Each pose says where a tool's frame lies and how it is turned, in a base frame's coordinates. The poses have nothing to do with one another.
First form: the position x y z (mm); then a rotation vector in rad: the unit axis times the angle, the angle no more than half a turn.
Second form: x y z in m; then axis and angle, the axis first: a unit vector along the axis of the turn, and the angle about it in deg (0 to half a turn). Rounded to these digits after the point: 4 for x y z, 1 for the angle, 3 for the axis.
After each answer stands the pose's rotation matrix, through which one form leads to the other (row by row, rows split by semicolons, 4 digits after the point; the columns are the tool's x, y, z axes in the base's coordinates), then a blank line. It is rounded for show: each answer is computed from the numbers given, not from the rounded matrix.
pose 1, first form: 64.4 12.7 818.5 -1.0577 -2.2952 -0.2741
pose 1, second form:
0.0644 0.0127 0.8185 -0.416 -0.903 -0.108 145.6
-0.5095 0.7467 -0.4276; 0.6250 0.6627 0.4125; 0.5914 -0.0571 -0.8043

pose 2, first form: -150.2 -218.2 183.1 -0.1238 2.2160 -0.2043
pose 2, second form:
-0.1502 -0.2182 0.1831 -0.056 0.994 -0.092 127.7
-0.6066 -0.0165 0.7948; -0.1615 0.9815 -0.1029; -0.7784 -0.1908 -0.5980

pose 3, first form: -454.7 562.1 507.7 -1.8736 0.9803 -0.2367
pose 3, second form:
-0.4547 0.5621 0.5077 -0.881 0.461 -0.111 121.9
0.6566 -0.5257 0.5408; -0.7146 -0.2042 0.6691; -0.2413 -0.8258 -0.5097

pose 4, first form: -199.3 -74.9 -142.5 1.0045 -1.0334 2.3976
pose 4, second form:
-0.1993 -0.0749 -0.1425 0.359 -0.369 0.857 160.3
-0.6910 -0.5467 0.4728; 0.0317 -0.6764 -0.7358; 0.7221 -0.4935 0.4847

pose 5, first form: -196.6 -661.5 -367.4 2.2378 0.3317 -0.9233
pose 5, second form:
-0.1966 -0.6615 -0.3674 0.916 0.136 -0.378 140.0
0.7153 0.4625 -0.5239; -0.0233 -0.7335 -0.6793; -0.6984 0.4981 -0.5138

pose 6, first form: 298.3 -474.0 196.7 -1.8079 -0.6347 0.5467
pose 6, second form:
0.2983 -0.4740 0.1967 -0.907 -0.319 0.274 114.2
0.7509 0.1570 -0.6415; 0.6577 -0.2664 0.7047; -0.0602 -0.9510 -0.3033

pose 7, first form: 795.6 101.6 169.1 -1.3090 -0.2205 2.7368
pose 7, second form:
0.7956 0.1016 0.1691 -0.430 -0.072 0.900 174.3
-0.6255 -0.0275 -0.7797; 0.1519 -0.9845 -0.0872; -0.7653 -0.1730 0.6200

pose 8, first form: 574.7 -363.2 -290.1 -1.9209 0.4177 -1.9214
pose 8, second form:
0.5747 -0.3632 -0.2901 -0.699 0.152 -0.699 157.5
0.0156 0.0632 0.9979; -0.4718 -0.8794 0.0631; 0.8816 -0.4718 0.0161

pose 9, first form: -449.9 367.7 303.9 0.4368 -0.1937 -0.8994
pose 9, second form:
-0.4499 0.3677 0.3039 0.429 -0.190 -0.883 58.4
0.6121 0.7130 -0.3419; -0.7906 0.5419 -0.2853; -0.0181 0.4449 0.8954

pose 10, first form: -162.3 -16.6 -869.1 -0.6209 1.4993 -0.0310
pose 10, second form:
-0.1623 -0.0166 -0.8691 -0.383 0.924 -0.019 93.0
0.1017 -0.3528 0.9302; -0.3909 0.8456 0.3635; -0.9148 -0.4006 -0.0519

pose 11, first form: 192.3 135.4 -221.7 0.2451 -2.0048 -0.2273
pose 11, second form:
0.1923 0.1354 -0.2217 0.121 -0.986 -0.112 116.5
-0.4244 -0.0718 -0.9026; -0.2721 0.9609 0.0515; 0.8636 0.2674 -0.4274

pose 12, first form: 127.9 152.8 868.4 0.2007 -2.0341 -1.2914
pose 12, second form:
0.1279 0.1528 0.8684 0.083 -0.841 -0.534 138.5
-0.7372 0.2316 -0.6347; -0.4759 0.4889 0.7311; 0.4796 0.8411 -0.2502

